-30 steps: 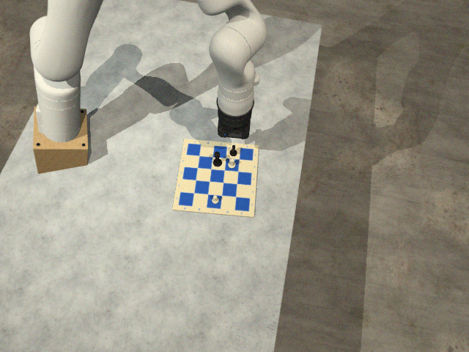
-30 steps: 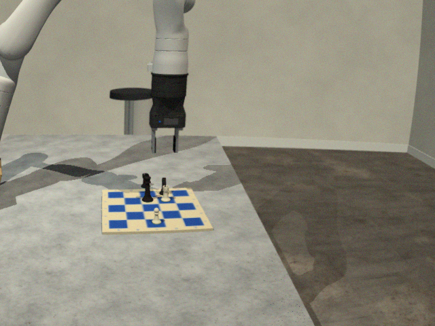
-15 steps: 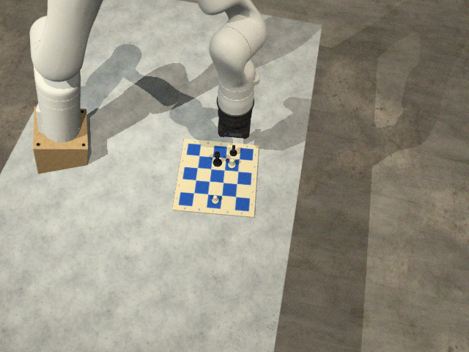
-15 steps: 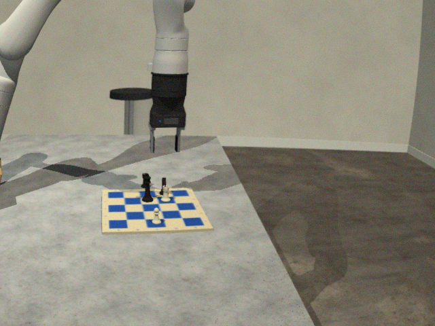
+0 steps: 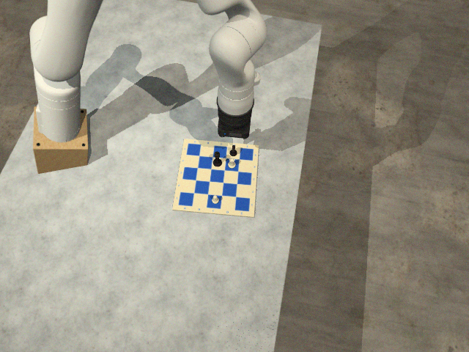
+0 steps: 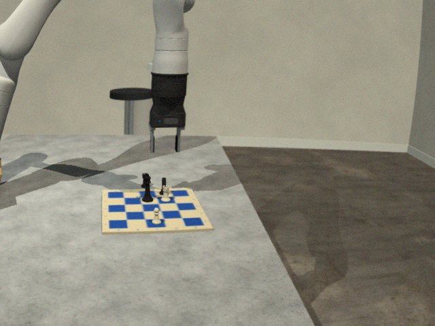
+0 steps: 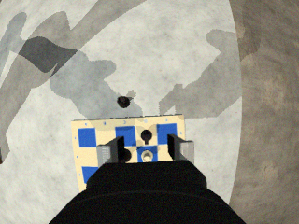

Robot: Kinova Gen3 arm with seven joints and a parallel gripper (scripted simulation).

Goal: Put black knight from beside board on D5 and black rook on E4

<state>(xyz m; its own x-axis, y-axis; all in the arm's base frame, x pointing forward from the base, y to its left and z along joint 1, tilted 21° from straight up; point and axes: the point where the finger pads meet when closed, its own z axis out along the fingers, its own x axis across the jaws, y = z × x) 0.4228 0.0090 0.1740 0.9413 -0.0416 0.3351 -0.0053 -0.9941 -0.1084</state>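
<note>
Now: the black rook 110 mm below my hand, 60 mm to the left of it and 40 mm behind it. Also, from my hand: white pawn 150 mm to the right, 110 mm below, 30 mm behind; cream chessboard 120 mm below, 80 mm to the right, 40 mm behind; white rook 100 mm below, 40 mm to the right.
</note>
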